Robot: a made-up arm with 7 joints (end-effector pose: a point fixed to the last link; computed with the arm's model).
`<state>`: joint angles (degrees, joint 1 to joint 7).
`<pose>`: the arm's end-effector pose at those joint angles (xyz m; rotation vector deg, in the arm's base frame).
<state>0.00 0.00 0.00 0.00 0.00 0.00 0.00</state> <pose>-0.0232 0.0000 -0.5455 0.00 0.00 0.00</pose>
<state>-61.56 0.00 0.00 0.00 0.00 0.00 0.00</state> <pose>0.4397 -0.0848 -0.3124 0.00 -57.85 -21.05</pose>
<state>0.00 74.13 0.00 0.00 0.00 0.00 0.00</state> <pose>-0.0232 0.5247 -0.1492 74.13 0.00 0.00</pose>
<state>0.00 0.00 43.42 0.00 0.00 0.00 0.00</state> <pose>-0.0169 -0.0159 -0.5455 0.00 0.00 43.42</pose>
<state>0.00 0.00 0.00 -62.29 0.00 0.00 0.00</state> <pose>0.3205 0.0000 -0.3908 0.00 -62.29 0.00</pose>
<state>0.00 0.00 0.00 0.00 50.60 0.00 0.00</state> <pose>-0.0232 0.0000 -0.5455 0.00 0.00 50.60</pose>
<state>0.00 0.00 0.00 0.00 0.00 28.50 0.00</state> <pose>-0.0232 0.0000 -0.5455 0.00 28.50 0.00</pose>
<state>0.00 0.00 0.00 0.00 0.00 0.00 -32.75</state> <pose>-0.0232 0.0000 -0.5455 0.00 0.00 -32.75</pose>
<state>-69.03 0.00 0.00 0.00 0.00 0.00 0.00</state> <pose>0.4703 -0.1052 -0.2566 0.00 -64.87 -23.61</pose>
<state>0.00 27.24 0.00 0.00 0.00 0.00 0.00</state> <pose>-0.0232 0.2497 -0.4850 27.24 0.00 0.00</pose>
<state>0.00 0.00 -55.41 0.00 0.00 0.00 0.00</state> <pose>-0.0132 0.0191 -0.5455 0.00 0.00 -55.41</pose>
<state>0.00 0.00 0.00 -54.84 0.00 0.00 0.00</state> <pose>0.2911 0.0000 -0.4279 0.00 -54.84 0.00</pose>
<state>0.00 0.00 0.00 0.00 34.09 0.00 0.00</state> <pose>-0.0232 0.0000 -0.5455 0.00 0.00 34.09</pose>
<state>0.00 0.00 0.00 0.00 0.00 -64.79 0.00</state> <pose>-0.0232 0.0000 -0.5455 0.00 -64.79 0.00</pose>
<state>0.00 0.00 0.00 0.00 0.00 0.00 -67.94</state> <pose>-0.0232 0.0000 -0.5455 0.00 0.00 -67.94</pose>
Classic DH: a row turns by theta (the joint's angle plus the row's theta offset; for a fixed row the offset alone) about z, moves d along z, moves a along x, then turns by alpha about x. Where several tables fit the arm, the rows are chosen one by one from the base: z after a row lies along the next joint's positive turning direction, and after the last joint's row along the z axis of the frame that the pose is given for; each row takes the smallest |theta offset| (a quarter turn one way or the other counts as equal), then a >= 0, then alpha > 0; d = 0 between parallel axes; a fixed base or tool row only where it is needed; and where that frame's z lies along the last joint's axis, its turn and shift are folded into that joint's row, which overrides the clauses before.
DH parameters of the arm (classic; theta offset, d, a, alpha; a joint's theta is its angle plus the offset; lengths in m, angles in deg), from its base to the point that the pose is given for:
base (fixed): 0 0 0 -70
joint 1: 90 0 0 90
joint 2: 70 0 0 -90
joint 3: -90 -0.1838 0.0206 -90
joint 4: 0 0 -0.0438 90
joint 5: 0 -0.3617 0 -90
joint 6: 0 0 0 90
joint 7: 0 0 0 0

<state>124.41 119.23 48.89 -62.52 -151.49 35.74 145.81</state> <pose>0.1293 0.4427 -0.2056 31.53 -14.81 -108.90</pose>
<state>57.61 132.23 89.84 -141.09 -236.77 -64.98 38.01</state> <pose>0.1983 -0.2039 0.0587 -122.02 -80.30 -18.73</pose>
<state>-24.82 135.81 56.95 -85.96 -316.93 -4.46 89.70</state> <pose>0.0212 -0.0682 0.4495 -38.68 -148.40 -53.32</pose>
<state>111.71 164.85 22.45 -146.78 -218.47 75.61 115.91</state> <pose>-0.1072 -0.0539 -0.2446 89.15 99.70 40.76</pose>
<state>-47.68 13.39 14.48 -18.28 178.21 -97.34 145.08</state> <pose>0.4596 0.0648 -0.2929 -4.52 31.83 -28.13</pose>
